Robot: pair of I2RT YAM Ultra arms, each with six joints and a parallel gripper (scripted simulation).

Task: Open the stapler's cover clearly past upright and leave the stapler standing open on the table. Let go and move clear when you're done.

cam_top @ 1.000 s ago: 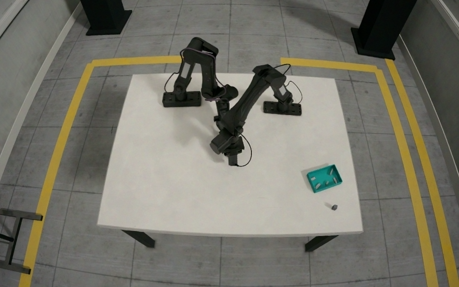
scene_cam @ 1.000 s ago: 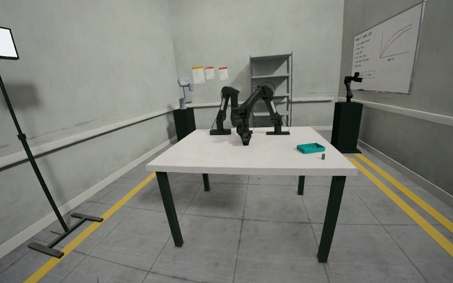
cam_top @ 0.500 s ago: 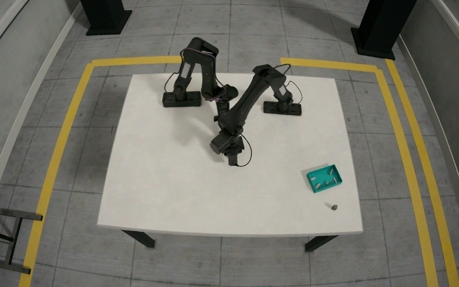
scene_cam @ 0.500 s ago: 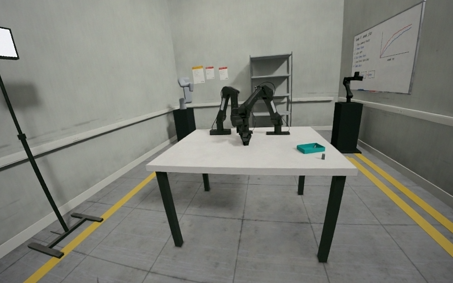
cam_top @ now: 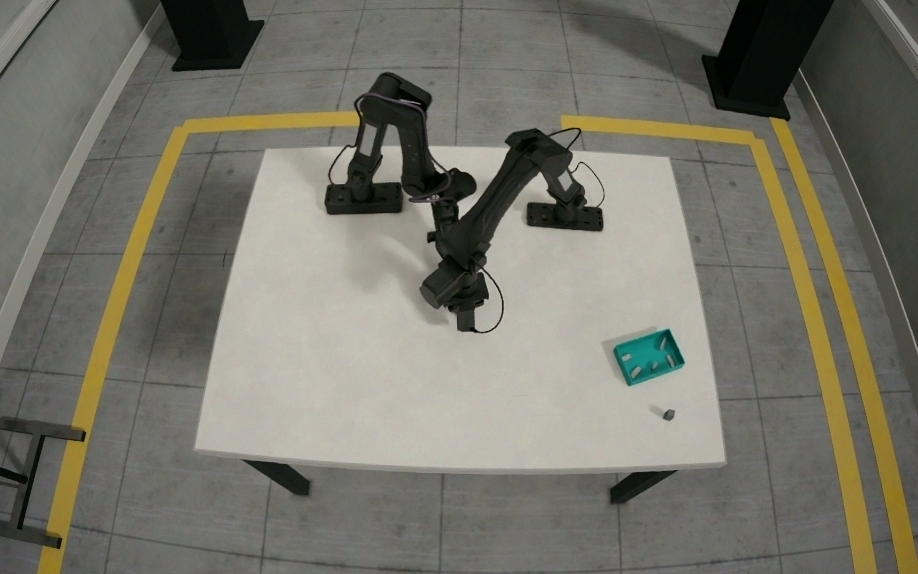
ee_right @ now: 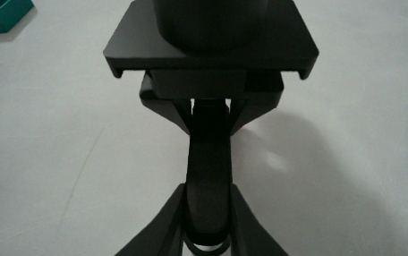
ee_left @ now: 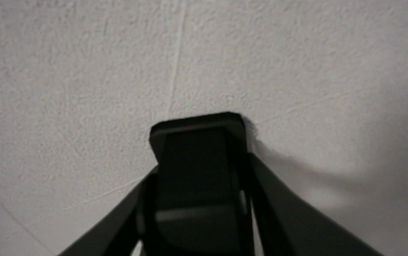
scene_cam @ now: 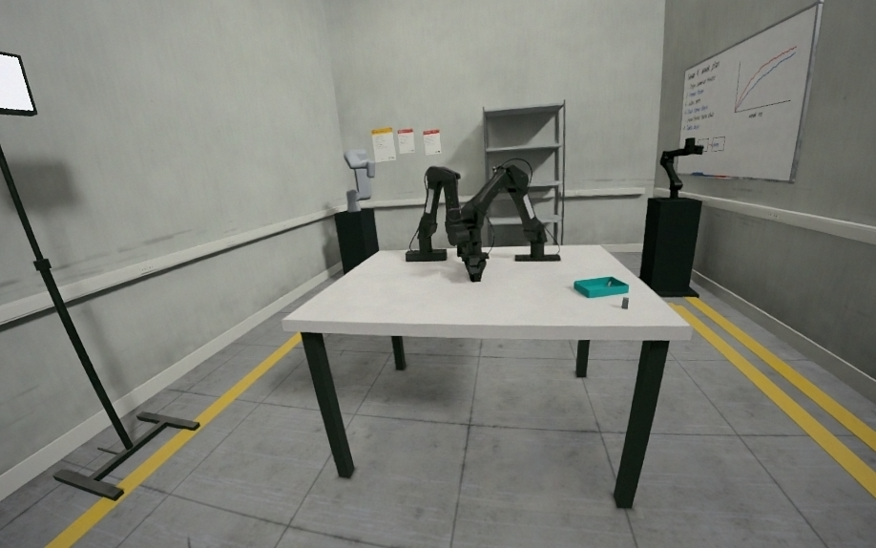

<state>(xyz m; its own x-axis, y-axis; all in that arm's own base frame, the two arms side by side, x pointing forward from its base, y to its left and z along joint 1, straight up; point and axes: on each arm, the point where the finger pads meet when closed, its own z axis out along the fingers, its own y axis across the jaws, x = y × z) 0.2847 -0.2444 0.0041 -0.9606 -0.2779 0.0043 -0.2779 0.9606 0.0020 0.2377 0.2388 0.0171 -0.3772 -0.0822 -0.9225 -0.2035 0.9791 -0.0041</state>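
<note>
My right hand is 40 mm short of the stapler, 20 mm above it and 10 mm to the right of it. Round my right hand: teal tray (460 mm to the left, 170 mm ahead, 40 mm below); then stapler cover (40 mm ahead, 10 mm to the left, 10 mm below); then grey block (500 mm to the left, 310 mm ahead, 40 mm below).
Right now my left hand is 40 mm past the stapler, 10 mm to the left of it and 20 mm below it. Also, from my left hand: teal tray: 90 mm ahead, 440 mm to the left; then stapler cover: 40 mm behind, 10 mm to the right, 30 mm above; then grey block: 230 mm ahead, 480 mm to the left.
</note>
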